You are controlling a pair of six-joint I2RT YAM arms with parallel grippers.
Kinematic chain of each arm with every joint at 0, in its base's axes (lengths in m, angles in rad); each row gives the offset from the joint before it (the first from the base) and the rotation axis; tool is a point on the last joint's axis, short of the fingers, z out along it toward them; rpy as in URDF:
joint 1: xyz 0 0 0.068 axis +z
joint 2: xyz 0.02 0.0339 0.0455 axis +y
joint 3: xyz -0.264 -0.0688 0 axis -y
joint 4: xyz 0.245 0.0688 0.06 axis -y
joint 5: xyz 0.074 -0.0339 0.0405 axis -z
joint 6: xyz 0.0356 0 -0.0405 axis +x
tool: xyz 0 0 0 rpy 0 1.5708 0
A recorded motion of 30 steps. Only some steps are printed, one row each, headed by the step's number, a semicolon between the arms.
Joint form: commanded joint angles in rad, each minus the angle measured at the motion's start. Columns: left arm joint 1, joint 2, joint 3, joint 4, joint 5, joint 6; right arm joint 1, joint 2, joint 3, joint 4, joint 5, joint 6.
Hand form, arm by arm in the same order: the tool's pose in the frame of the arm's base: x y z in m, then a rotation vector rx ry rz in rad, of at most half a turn. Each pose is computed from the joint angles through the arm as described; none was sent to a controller.
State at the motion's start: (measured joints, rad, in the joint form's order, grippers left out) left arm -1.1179 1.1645 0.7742 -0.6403 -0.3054 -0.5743; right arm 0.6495 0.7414 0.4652 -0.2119 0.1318 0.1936
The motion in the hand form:
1: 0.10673 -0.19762 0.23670 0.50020 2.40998 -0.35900; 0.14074 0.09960 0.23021 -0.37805 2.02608 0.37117
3: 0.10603 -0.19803 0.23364 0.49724 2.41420 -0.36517; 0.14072 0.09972 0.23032 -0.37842 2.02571 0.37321
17: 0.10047 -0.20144 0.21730 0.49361 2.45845 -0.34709; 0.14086 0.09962 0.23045 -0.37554 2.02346 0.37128
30: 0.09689 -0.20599 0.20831 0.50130 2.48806 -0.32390; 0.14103 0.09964 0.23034 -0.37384 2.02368 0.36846
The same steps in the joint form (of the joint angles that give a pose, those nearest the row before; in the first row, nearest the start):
1: -0.0093 -0.0266 0.0029 0.0743 -0.0260 -0.0321; -0.0036 -0.0121 -0.0127 0.0134 0.0139 -0.0057
3: -0.0125 -0.0244 -0.0077 0.0859 -0.0230 -0.0396; -0.0033 -0.0120 -0.0124 0.0139 0.0127 -0.0051
17: -0.0415 0.0078 -0.0422 0.1013 -0.0244 -0.0875; -0.0037 -0.0123 -0.0129 0.0164 0.0154 -0.0050
30: -0.0644 0.0425 -0.0482 0.1011 -0.0276 -0.1155; -0.0036 -0.0112 -0.0129 0.0171 0.0182 -0.0049

